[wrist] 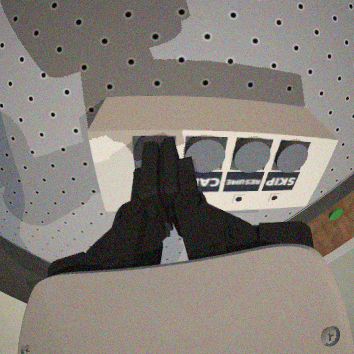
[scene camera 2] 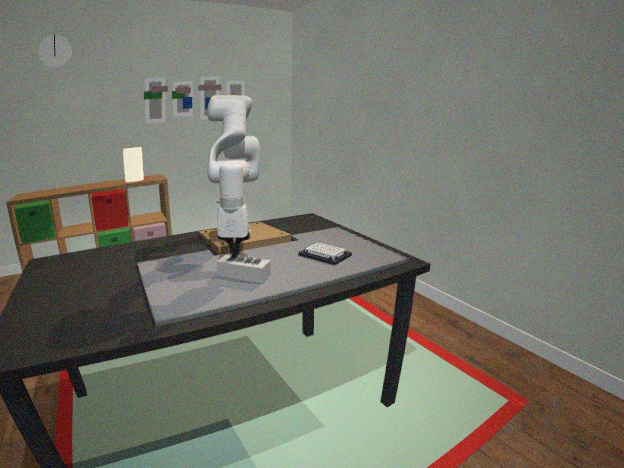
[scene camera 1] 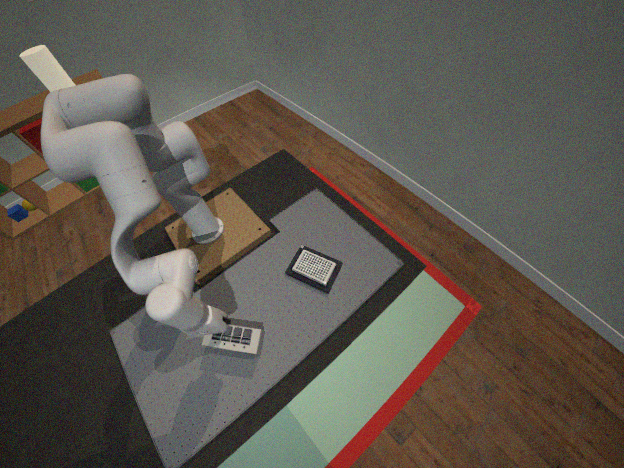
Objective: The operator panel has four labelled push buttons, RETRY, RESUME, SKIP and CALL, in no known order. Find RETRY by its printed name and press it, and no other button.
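Pixels of known places: gripper, fingertip midpoint: (wrist: 165, 159) (scene camera 2: 235, 255); arm's base at its link origin: (scene camera 1: 208, 230).
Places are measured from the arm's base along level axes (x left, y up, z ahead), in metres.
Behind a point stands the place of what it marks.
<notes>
The white operator panel (scene camera 1: 256, 340) @[x -0.101, y 0.040, z 0.460 m] (scene camera 2: 245, 272) @[x -0.162, y 0.017, z 0.442 m] (wrist: 111, 181) @[x -0.200, y 0.040, z 0.348 m] stands on the grey perforated board. In the wrist view, its round grey buttons sit in a row: CALL (wrist: 205, 156) @[x -0.146, y 0.044, z 0.379 m], with its label partly covered, RESUME (wrist: 252, 157) @[x -0.127, y 0.043, z 0.402 m] and SKIP (wrist: 293, 156) @[x -0.106, y 0.044, z 0.425 m]. The leftmost button (wrist: 139, 146) @[x -0.164, y 0.043, z 0.346 m] is partly hidden by the fingers and its label is covered; the other three names leave RETRY for it. My gripper (scene camera 2: 234, 257) @[x -0.160, y 0.047, z 0.361 m] (wrist: 165, 159) @[x -0.160, y 0.047, z 0.361 m] is shut and empty, with its fingertips over this leftmost button. Whether they touch it or push it down cannot be told. The arm hides the fingertips in scene camera 1.
A black tray with a white gridded block (scene camera 1: 314, 266) @[x 0.188, y 0.010, z 0.400 m] (scene camera 2: 325, 250) @[x 0.176, y 0.014, z 0.414 m] lies on the grey board (scene camera 1: 322, 216) @[x 0.367, y -0.012, z 0.261 m] (scene camera 2: 183, 307) @[x -0.398, y -0.012, z 0.513 m], well to the side of the panel. The arm's wooden base plate (scene camera 1: 241, 214) @[x 0.139, y 0.001, z 0.030 m] (scene camera 2: 267, 232) @[x 0.113, y 0.006, z 0.081 m] is behind the panel. The dark table edge runs along the front.
</notes>
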